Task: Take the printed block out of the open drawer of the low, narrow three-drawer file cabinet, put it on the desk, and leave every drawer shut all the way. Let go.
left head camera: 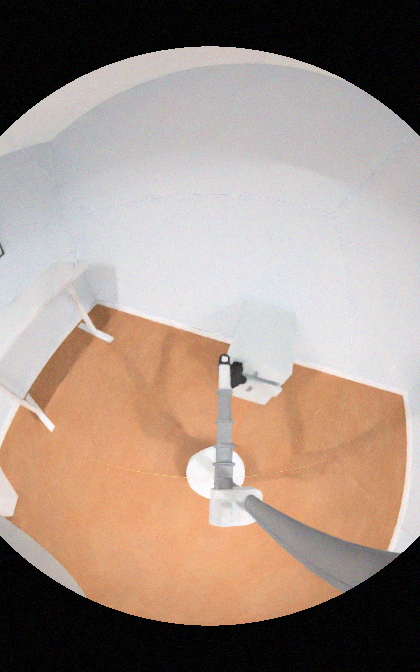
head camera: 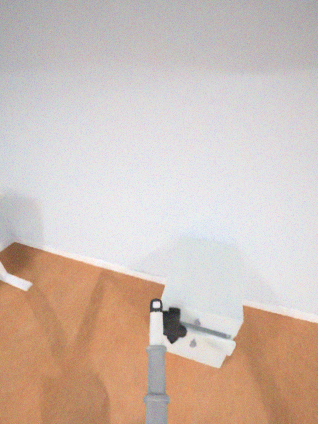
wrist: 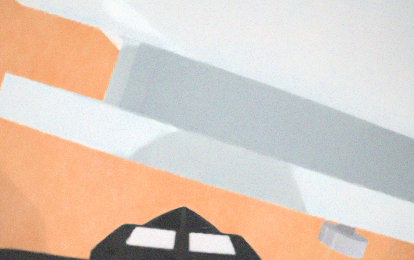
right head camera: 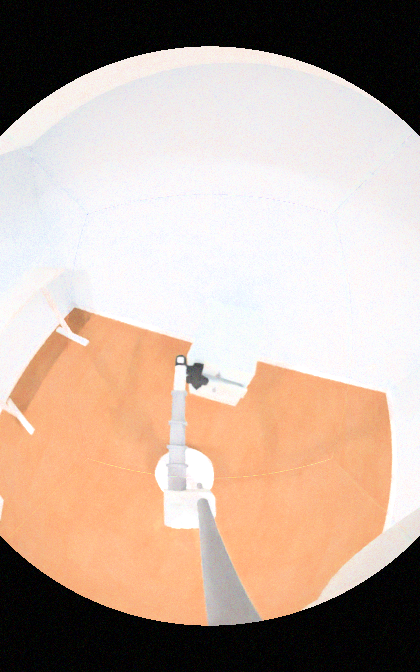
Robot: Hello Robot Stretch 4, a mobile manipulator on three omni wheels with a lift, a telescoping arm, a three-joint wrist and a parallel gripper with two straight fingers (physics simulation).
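The low white file cabinet [head camera: 205, 280] [left head camera: 262, 332] [right head camera: 225, 330] stands against the back wall. The drawer [head camera: 205, 352] [left head camera: 260, 394] [right head camera: 222, 395] [wrist: 65, 105] below its top one stands open by a narrow gap; the part of its grey inside that shows in the wrist view holds no visible block. Its knob [wrist: 342, 240] shows at the lower right. My gripper [head camera: 175, 327] [left head camera: 238, 375] [right head camera: 198, 376] [wrist: 182, 224] is shut and empty, over the left part of the drawer front. The printed block does not show. The white desk [left head camera: 45, 290] [right head camera: 30, 295] is at the left.
A desk foot [head camera: 17, 282] [left head camera: 102, 334] [right head camera: 75, 337] rests on the floor at the left. My extended arm [head camera: 156, 370] [left head camera: 224, 410] [right head camera: 178, 410] reaches forward over my round white base [left head camera: 197, 472] [right head camera: 202, 462]. The back wall [head camera: 150, 150] rises behind the cabinet.
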